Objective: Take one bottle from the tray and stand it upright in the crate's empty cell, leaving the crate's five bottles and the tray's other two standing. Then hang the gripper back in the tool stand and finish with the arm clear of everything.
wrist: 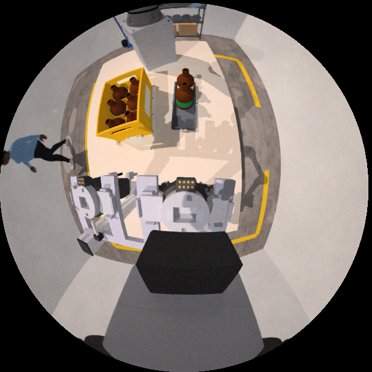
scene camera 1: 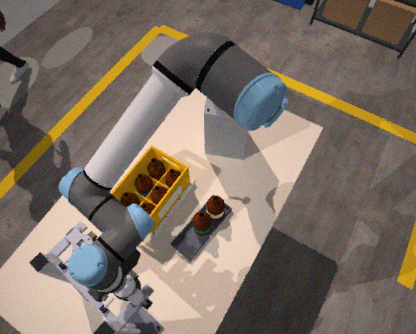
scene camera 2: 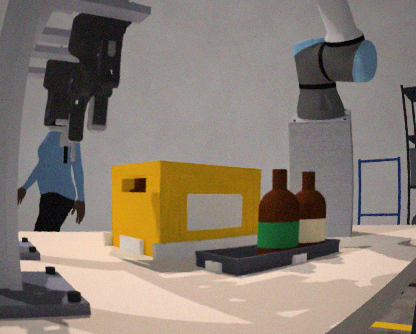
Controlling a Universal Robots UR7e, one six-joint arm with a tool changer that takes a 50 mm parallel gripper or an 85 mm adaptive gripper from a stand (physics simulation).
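Pixels of known places: arm's base at its link origin: (scene camera 2: 321,114).
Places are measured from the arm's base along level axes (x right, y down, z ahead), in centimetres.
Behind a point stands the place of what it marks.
Note:
The yellow crate (scene camera 1: 182,176) @[z 32.4, x -1.6, y 18.7 cm] (scene camera 2: 210,175) @[z 43.6, x -2.6, y 19.5 cm] (wrist: 144,100) holds brown bottles upright in all six cells; those at its near end are partly hidden in scene camera 1. The dark tray (scene camera 1: 186,245) @[z 50.2, x -17.1, y 34.5 cm] (scene camera 2: 220,262) @[z 54.0, x -18.2, y 33.4 cm] (wrist: 184,122) holds a green-label bottle (scene camera 1: 202,223) @[z 41.6, x -18.9, y 22.9 cm] (scene camera 2: 278,234) @[z 43.0, x -19.8, y 29.9 cm] (wrist: 184,98) and a cream-label bottle (scene camera 1: 215,206) @[z 33.2, x -18.6, y 22.7 cm] (scene camera 2: 312,229) @[z 33.9, x -20.5, y 29.8 cm] (wrist: 185,79), both standing. My gripper (scene camera 2: 87,126) hangs in the tool stand (scene camera 2: 11,150) @[z 85.5, x -24.4, y 19.8 cm] (wrist: 148,202), open and empty, its fingers apart. In the wrist view its round coupling plate (wrist: 172,212) is bare, apart from the arm's black tool flange (wrist: 189,260).
The arm's wrist (scene camera 1: 87,264) @[z 74.6, x -18.0, y -31.8 cm] is above the tool stand. A second gripper (scene camera 2: 69,156) hangs beside mine, its coupling plate (wrist: 91,201) left in the wrist view. A person (scene camera 2: 59,172) (wrist: 27,149) is beyond the table. The arm's pedestal (scene camera 1: 224,135) @[z 7.7, x -3.8, y 17.0 cm] (scene camera 2: 321,175) @[z 7.5, x -4.2, y 18.3 cm] (wrist: 152,45) is at the table's far end.

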